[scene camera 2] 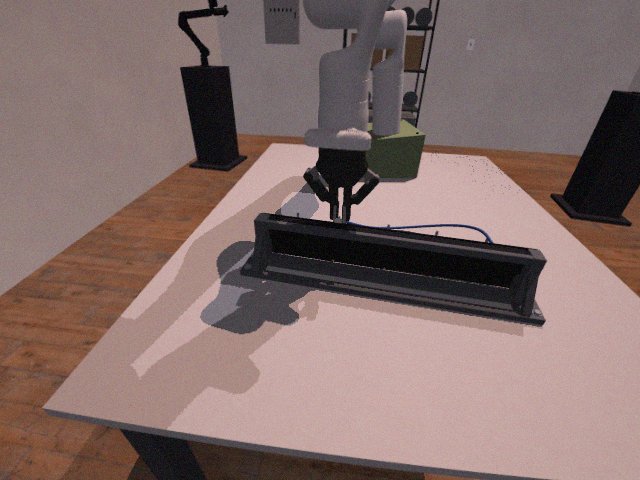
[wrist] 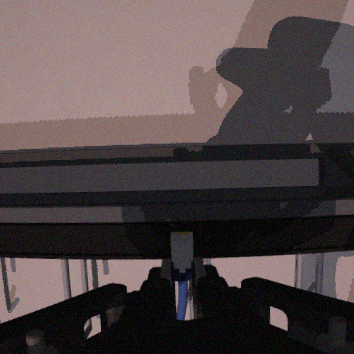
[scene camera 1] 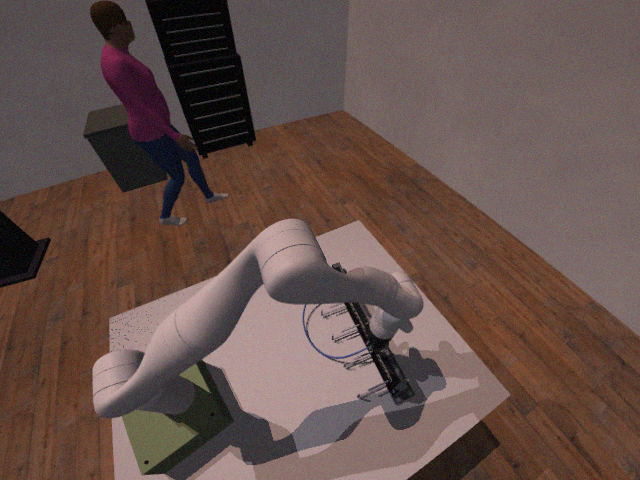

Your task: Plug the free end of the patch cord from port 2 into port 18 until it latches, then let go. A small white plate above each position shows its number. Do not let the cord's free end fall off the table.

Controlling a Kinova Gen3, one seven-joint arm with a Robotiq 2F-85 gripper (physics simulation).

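Places are measured from the arm's base along level axes (x ahead, y left, z up), in metres.
Pixels of known places: gripper, fingertip midpoint: (scene camera 2: 340,221) (wrist: 182,273) (scene camera 1: 370,346); arm's base, origin of the base link: (scene camera 2: 386,131) (scene camera 1: 178,395).
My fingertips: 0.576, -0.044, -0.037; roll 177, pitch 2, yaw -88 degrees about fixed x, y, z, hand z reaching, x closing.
For each thing: its middle in the pictures, then the offset to it from my fingertips, as dx, dy, dz. Level surfaces: height alone.
- patch panel, body centre: (scene camera 2: 390,237) (scene camera 1: 363,319) +0.019, +0.094, -0.005
- grey plug, body centre: (wrist: 181,257) +0.016, +0.000, +0.017
- white table, its level: dz -0.097
The patch panel (scene camera 1: 388,367) (scene camera 2: 403,235) (wrist: 150,176) is a long black frame standing on the table. My gripper (scene camera 2: 339,215) (wrist: 182,273) is shut on the grey plug (wrist: 182,248) of the patch cord, at the panel's cable side. In the wrist view the plug's front end overlaps the dark panel strip; how deep it sits, and in which port, cannot be told. The blue cord (scene camera 1: 311,338) (scene camera 2: 449,225) (wrist: 183,300) runs back between the fingers and loops behind the panel to its other end. The number plates are not readable, and ports 2 and 18 cannot be made out.
Thin metal cable supports (scene camera 1: 345,335) stick out from the panel's cable side. The green robot base block (scene camera 1: 155,439) (scene camera 2: 397,155) stands on the white table (scene camera 1: 268,382) (scene camera 2: 413,382). A person in pink (scene camera 1: 135,95) stands on the floor beyond the table.
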